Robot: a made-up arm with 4 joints.
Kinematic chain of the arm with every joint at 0, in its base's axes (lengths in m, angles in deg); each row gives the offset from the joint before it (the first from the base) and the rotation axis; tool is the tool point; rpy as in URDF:
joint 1: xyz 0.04 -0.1 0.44 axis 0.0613 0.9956 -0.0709
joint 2: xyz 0 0.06 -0.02 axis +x
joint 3: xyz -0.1 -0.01 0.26 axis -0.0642 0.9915 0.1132
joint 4: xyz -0.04 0 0.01 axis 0.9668 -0.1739 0.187
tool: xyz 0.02 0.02 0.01 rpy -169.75 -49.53 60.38
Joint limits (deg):
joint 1: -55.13..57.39
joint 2: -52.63..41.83
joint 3: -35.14..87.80
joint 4: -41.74..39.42
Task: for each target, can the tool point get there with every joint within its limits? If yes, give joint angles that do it. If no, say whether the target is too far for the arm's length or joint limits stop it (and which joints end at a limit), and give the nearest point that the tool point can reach.
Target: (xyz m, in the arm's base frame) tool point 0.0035 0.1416 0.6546
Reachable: yes | joints 20.63 -40.41 21.68 -30.77
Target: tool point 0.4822 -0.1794 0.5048
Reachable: no: too far | nearest point 0.2183 -0.1235 0.6394 | short by 0.302 m
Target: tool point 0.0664 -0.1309 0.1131
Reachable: no: joint limits stop it (at a limit: joint 1, joint 2, joint 3, joint 4) | nearest point -0.1661 -0.2082 0.4553 | short by 0.421 m
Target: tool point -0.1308 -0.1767 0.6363
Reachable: yes | joints -12.66 30.43 -8.47 17.67
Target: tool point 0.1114 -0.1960 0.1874
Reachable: no: joint limits stop it (at a limit: joint 1, joint 2, joint 3, joint 4) | nearest point -0.1661 -0.2082 0.4553 | short by 0.386 m
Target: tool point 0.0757 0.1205 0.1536
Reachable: no: joint limits stop it (at a limit: joint 1, joint 2, joint 3, joint 4) | nearest point -0.1381 0.1593 0.3976 | short by 0.327 m
